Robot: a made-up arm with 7 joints. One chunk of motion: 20 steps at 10 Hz.
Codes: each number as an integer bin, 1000 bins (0 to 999) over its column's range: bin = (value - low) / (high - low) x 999, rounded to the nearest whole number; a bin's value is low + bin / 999 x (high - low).
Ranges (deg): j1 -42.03..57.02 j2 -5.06..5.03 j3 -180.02..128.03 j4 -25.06..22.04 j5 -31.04..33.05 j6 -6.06..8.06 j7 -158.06..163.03
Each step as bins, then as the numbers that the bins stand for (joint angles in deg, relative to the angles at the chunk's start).
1 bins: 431 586 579 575 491 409 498
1 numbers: 0.70 0.86 -1.48 2.05 0.46 -0.28 2.00
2 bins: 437 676 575 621 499 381 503
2 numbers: 1.30 1.77 -2.71 4.22 0.97 -0.67 3.61
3 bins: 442 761 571 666 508 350 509
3 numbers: 1.79 2.63 -3.95 6.34 1.55 -1.11 5.54
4 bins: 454 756 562 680 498 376 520
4 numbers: 2.98 2.58 -6.72 7.00 0.91 -0.75 9.07
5 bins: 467 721 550 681 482 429 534
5 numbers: 4.27 2.22 -10.42 7.05 -0.12 0.00 13.57
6 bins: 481 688 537 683 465 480 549
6 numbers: 5.66 1.89 -14.43 7.14 -1.21 0.72 18.39
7 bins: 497 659 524 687 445 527 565
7 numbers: 7.25 1.60 -18.44 7.33 -2.49 1.39 23.54
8 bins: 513 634 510 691 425 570 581
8 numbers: 8.83 1.34 -22.76 7.52 -3.77 2.00 28.68
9 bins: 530 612 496 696 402 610 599
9 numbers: 10.52 1.12 -27.07 7.75 -5.25 2.56 34.47
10 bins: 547 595 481 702 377 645 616
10 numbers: 12.20 0.95 -31.70 8.04 -6.85 3.06 39.93
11 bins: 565 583 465 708 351 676 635
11 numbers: 13.99 0.83 -36.63 8.32 -8.52 3.49 46.04
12 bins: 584 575 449 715 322 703 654
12 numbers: 15.87 0.75 -41.57 8.65 -10.38 3.88 52.14
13 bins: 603 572 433 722 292 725 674
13 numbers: 17.76 0.72 -46.50 8.98 -12.31 4.19 58.57
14 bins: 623 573 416 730 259 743 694
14 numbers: 19.74 0.73 -51.74 9.36 -14.42 4.44 65.00
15 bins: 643 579 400 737 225 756 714
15 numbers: 21.72 0.79 -56.68 9.69 -16.61 4.63 71.43
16 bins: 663 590 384 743 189 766 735
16 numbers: 23.71 0.90 -61.61 9.97 -18.91 4.77 78.18
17 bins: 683 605 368 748 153 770 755
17 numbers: 25.69 1.05 -66.54 10.21 -21.22 4.82 84.61
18 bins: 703 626 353 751 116 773 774
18 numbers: 27.67 1.26 -71.17 10.35 -23.60 4.87 90.71
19 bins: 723 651 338 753 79 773 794
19 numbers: 29.65 1.52 -75.79 10.44 -25.97 4.87 97.14
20 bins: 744 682 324 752 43 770 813
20 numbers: 31.74 1.83 -80.11 10.39 -28.28 4.82 103.25
